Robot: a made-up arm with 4 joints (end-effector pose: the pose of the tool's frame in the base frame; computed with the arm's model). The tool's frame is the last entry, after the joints.
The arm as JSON. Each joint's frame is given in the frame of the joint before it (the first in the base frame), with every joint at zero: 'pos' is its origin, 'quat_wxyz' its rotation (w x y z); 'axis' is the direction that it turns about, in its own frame. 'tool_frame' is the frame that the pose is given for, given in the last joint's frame.
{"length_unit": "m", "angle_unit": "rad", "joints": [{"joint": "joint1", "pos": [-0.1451, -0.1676, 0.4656], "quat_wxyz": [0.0, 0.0, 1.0, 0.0], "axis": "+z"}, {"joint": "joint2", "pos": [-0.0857, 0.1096, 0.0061], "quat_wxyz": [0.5, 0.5, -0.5, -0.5], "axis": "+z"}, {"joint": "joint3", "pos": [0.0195, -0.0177, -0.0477], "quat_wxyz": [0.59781, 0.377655, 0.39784, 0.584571], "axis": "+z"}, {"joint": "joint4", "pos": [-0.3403, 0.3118, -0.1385], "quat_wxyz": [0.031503, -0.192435, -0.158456, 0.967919], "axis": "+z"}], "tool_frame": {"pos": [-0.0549, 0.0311, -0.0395], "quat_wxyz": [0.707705, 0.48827, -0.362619, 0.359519]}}
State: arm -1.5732 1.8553 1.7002 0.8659
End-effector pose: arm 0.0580 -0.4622 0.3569 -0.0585 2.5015 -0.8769
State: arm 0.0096 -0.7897 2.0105 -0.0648
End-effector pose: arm -0.5061 0.0556 0.5913 -0.1003 -0.0396 -1.9193
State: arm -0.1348 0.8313 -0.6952 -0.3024
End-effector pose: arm 0.1472 0.1454 0.7119 -2.4501 0.9510 -0.5535
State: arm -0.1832 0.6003 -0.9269 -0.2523
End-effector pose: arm 0.1090 0.2619 0.5895 -2.8153 0.6968 -0.6012
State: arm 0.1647 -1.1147 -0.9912 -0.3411
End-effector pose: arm 0.2043 -0.0408 0.1669 1.3795 -0.2764 0.6022
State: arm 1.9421 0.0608 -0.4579 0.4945
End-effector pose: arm 0.0833 -0.6302 0.5837 0.4887 -1.7579 1.3751
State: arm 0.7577 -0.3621 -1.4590 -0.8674
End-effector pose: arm 0.2585 -0.1315 0.1541 1.3497 -0.9264 -0.7445
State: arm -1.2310 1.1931 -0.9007 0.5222
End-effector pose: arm -0.2957 0.2538 0.6919 -1.7581 0.0178 0.0996
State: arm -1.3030 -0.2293 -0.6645 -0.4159
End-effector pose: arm -0.4584 0.2604 0.4593 2.5972 0.9750 1.4484
